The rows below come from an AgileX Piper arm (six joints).
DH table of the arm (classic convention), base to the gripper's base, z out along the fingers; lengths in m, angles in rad. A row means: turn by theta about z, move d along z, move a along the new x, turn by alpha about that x. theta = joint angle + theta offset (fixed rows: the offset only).
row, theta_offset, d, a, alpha
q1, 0, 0.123, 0, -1.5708
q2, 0.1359, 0, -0.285, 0
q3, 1.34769, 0, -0.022, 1.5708
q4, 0, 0.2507, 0, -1.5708
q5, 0, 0, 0, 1.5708
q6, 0, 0.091, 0, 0
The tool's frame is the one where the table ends.
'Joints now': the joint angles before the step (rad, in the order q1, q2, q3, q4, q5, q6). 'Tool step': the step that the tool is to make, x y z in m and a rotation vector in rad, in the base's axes. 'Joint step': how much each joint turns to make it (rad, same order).
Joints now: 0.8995, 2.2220, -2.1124, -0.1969, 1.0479, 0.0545
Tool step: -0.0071, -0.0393, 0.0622, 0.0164, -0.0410, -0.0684
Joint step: -0.0340, -0.1508, 0.0223, -0.0298, 0.0948, 0.0156
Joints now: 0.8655, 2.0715, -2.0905, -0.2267, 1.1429, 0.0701
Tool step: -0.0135, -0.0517, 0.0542, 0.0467, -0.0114, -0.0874
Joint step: -0.0566, -0.1741, 0.0644, 0.0099, 0.0732, 0.0200
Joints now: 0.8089, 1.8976, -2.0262, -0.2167, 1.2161, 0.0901
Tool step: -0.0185, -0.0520, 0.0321, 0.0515, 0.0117, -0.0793
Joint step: -0.0691, -0.1727, 0.1162, 0.0360, 0.0323, 0.0156
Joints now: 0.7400, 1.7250, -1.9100, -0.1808, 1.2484, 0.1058
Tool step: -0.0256, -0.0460, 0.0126, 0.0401, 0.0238, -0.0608
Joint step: -0.0636, -0.1723, 0.1601, 0.0419, 0.0058, 0.0096
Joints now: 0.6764, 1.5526, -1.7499, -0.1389, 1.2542, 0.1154
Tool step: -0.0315, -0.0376, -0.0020, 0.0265, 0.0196, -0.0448
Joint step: -0.0443, -0.1711, 0.1849, 0.0278, -0.0131, 0.0118
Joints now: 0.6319, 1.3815, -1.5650, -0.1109, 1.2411, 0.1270
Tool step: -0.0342, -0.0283, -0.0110, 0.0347, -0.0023, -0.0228
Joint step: -0.0196, -0.1690, 0.1914, 0.0199, -0.0433, 0.0154
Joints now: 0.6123, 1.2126, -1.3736, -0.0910, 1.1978, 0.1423
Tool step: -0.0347, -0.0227, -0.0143, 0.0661, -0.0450, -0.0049
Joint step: -0.0030, -0.1763, 0.1886, 0.0202, -0.0861, 0.0171
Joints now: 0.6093, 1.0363, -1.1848, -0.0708, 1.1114, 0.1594
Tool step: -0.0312, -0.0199, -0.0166, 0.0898, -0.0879, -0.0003
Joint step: 0.0002, -0.1798, 0.1805, 0.0147, -0.1236, 0.0159
